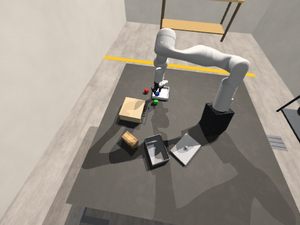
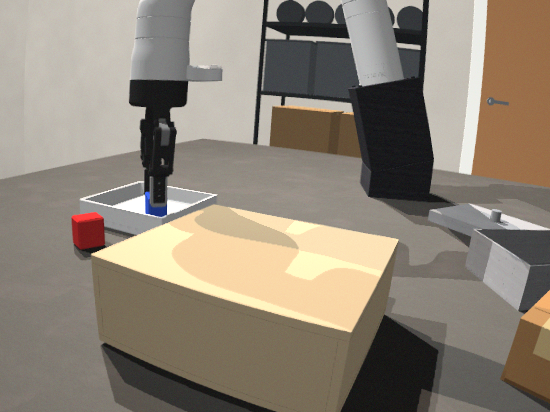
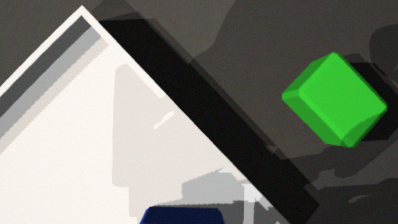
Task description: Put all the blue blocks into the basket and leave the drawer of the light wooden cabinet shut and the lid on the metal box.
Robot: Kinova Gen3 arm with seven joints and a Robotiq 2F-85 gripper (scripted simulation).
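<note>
Right now my hand is 340 mm past the lid, 410 mm to the right of it and 40 mm above it. Round my hand: red block 110 mm ahead, 10 mm to the right, 30 mm below; then drawer 110 mm ahead, 250 mm to the left, 20 mm below; then basket 30 mm behind, 40 mm to the right, 40 mm below.
</note>
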